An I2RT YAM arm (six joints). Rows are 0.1 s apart.
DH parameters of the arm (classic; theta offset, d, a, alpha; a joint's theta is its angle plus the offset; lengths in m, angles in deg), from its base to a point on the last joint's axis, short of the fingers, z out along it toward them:
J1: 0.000 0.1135 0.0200 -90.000
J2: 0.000 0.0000 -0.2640 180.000
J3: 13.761 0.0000 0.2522 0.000
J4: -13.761 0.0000 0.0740 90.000
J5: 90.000 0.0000 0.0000 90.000
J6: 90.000 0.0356 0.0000 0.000
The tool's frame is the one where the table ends.
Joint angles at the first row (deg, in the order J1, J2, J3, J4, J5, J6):
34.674 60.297 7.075 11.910 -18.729 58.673
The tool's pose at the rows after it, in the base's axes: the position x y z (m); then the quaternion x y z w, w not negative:
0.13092 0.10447 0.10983 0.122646 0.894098 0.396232 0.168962
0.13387 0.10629 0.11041 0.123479 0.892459 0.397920 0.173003
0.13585 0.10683 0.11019 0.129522 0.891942 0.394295 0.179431
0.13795 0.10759 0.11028 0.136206 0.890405 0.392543 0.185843
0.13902 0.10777 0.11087 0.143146 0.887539 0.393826 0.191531
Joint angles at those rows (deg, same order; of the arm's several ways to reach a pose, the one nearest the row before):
34.671 61.993 7.305 13.070 -18.752 58.777
34.656 63.288 7.738 14.441 -18.519 58.887
34.631 64.108 7.933 15.259 -17.492 59.192
34.630 64.914 8.130 16.271 -16.541 59.690
34.616 65.063 8.098 17.115 -15.844 60.390

